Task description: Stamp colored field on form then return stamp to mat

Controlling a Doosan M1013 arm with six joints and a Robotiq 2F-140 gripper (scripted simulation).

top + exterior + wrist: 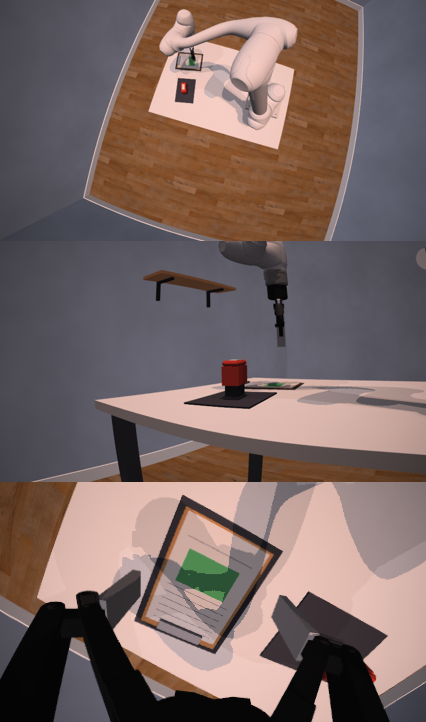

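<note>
My gripper is now 300 mm to the right of the stamp, 100 mm above it and 50 mm past it. From my hand the other things lie so: clipboard: 140 mm below, 60 mm ahead, 20 mm to the left; mat: 300 mm to the left, 150 mm below, 50 mm behind.
</note>
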